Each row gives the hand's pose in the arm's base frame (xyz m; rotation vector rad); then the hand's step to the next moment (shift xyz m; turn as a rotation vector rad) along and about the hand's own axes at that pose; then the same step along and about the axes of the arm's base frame.
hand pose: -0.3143 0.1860 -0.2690 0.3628 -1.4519 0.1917
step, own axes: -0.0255 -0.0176 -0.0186 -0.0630 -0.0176 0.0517
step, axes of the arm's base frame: 0.0204 -0.0075 -0.0289 -0.0494 -0.0290 -0.0605
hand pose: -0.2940 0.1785 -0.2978 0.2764 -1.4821 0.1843
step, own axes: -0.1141 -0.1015 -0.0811 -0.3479 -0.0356 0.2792
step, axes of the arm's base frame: 0.0972 -0.0677 -0.1260 -0.2849 -0.0997 -0.3304
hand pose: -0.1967 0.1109 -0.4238 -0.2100 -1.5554 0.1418
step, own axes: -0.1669 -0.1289 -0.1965 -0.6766 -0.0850 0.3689
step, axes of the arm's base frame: 0.1887 -0.1713 -0.1346 -0.3807 -0.2169 -0.6396
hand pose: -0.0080 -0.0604 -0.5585 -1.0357 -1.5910 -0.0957
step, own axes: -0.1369 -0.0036 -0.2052 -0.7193 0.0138 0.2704
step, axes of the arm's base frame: 0.1432 -0.1955 -0.0459 -0.2450 -0.2373 -0.6888
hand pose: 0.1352 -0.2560 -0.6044 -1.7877 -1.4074 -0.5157
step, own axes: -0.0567 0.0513 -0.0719 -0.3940 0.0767 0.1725
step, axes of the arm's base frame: 0.0419 -0.0952 -0.0141 -0.0727 -0.1162 -0.4148
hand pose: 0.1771 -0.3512 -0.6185 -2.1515 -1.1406 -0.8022
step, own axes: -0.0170 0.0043 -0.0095 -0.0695 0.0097 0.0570
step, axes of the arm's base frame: -0.0063 -0.0176 -0.0070 -0.0098 0.0003 -0.0899
